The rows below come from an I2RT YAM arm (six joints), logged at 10 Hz.
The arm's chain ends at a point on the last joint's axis. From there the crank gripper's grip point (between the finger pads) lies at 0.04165 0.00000 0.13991 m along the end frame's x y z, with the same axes.
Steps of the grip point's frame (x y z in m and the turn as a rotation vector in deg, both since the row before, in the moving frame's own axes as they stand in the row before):
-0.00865 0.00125 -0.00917 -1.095 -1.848 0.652
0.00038 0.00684 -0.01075 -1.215 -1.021 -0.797
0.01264 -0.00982 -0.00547 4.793 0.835 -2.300
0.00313 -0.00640 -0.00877 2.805 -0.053 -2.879
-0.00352 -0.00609 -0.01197 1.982 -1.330 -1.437
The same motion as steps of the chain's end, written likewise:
-0.00410 -0.00188 -0.01041 -1.095 -1.848 0.652
0.00286 0.00443 -0.01144 -1.215 -1.021 -0.797
0.01088 0.00355 -0.00429 4.793 0.835 -2.300
0.00348 0.00253 -0.00859 2.805 -0.053 -2.879
-0.00019 -0.00023 -0.01280 1.982 -1.330 -1.437

